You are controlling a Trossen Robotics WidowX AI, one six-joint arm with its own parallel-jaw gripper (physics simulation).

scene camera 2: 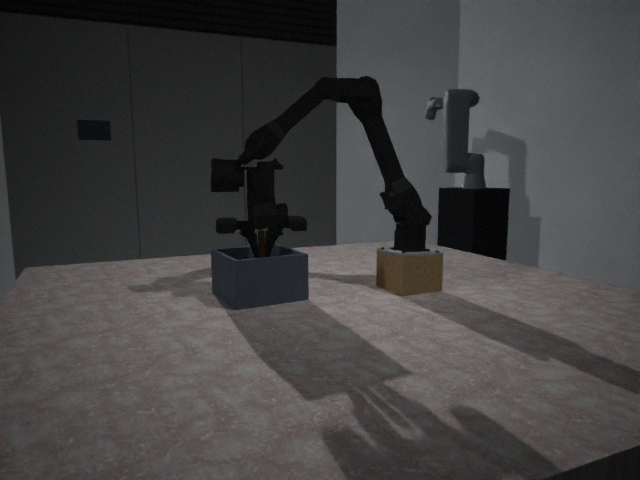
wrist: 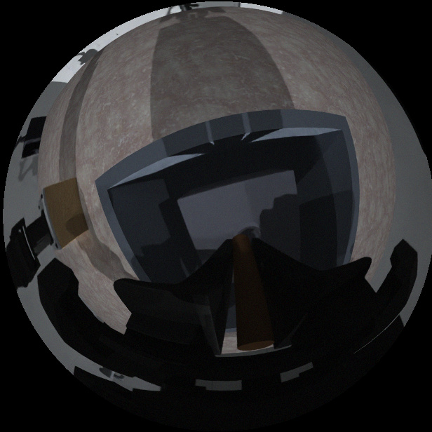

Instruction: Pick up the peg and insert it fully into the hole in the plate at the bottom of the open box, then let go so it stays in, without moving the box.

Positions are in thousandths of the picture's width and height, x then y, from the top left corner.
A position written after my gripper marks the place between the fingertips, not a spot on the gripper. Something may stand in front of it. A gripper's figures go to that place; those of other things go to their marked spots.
Scene:
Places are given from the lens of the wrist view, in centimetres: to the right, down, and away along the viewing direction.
my gripper (wrist: 559, 566): 2, 2, 10
orange-brown peg (wrist: 587, 756): 1, 4, 4
blue-grey box (wrist: 323, 450): -6, -2, 10
grey plate (wrist: 610, 473): 3, -1, 10
The marked spots on the blue-grey box and the orange-brown peg are 11 cm apart.

